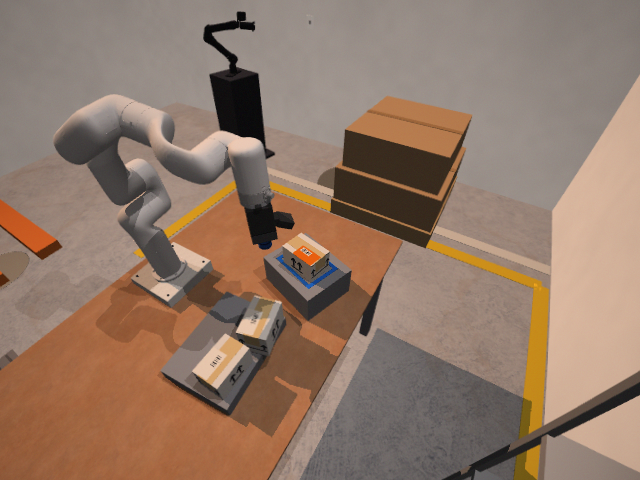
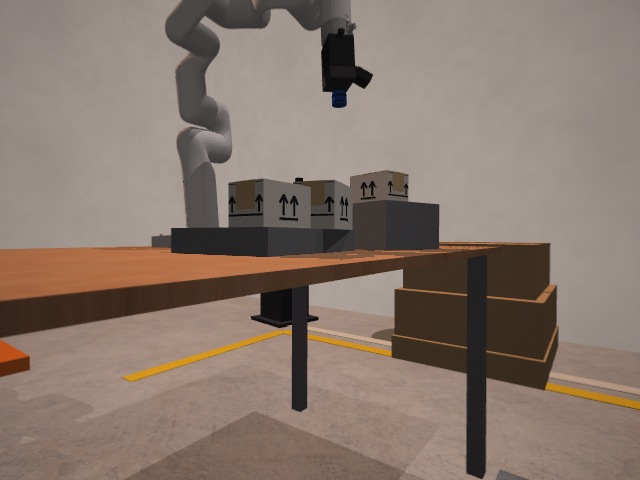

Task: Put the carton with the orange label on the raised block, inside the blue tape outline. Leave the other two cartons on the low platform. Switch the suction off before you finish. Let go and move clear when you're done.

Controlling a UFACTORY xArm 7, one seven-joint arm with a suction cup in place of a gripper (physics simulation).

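Places are measured from the arm's base along level axes (x ahead, y left, z up), in millimetres.
Pixels of known places: hand, its tool point: [image 1: 265, 245] [image 2: 339, 105]; arm's base, origin of its link: [image 1: 169, 268].
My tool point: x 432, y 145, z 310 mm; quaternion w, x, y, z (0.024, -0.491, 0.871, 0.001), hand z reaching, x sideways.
Observation:
For each thing: its middle in the pictures, then the offset to it from my tool point. "pt": a spot on its surface instead. Level surfaces: height alone.
- carton with the orange label, middle of its body: [image 2: 378, 190] [image 1: 305, 257] dx -11, dy +169, dz -191 mm
- raised block, middle of its body: [image 2: 379, 226] [image 1: 306, 274] dx -15, dy +177, dz -292 mm
- blue tape outline, a spot on its surface: [image 1: 310, 285] pt dx +60, dy +113, dz -233 mm
- nearer, middle of its body: [image 2: 271, 206] [image 1: 224, 365] dx +55, dy -241, dz -264 mm
- farther, middle of its body: [image 2: 324, 207] [image 1: 261, 325] dx +40, dy -87, dz -256 mm
- low platform, middle of its body: [image 2: 271, 240] [image 1: 227, 346] dx -21, dy -185, dz -329 mm
- wooden table, height of its surface: dz -353 mm
The carton with the orange label [image 1: 306, 256] [image 2: 378, 186] stands upright on the raised block [image 1: 290, 289] [image 2: 412, 225], inside the blue tape outline [image 1: 310, 285] as far as it shows. My suction gripper [image 1: 265, 245] [image 2: 339, 99] is open and holds nothing. Its blue cup is well above the carton and to its left, apart from it. Two cartons without an orange label, one nearer [image 1: 222, 365] [image 2: 269, 203] and one farther [image 1: 260, 323] [image 2: 331, 204], stand close together on the low platform [image 1: 181, 356] [image 2: 219, 241].
The arm's base plate [image 1: 196, 268] is on the wooden table [image 1: 93, 392] [image 2: 62, 273], left of the block. A stack of large brown boxes [image 1: 398, 155] [image 2: 465, 320] stands on the floor beyond the table. A black pedestal [image 1: 238, 105] with a small black arm stands behind.

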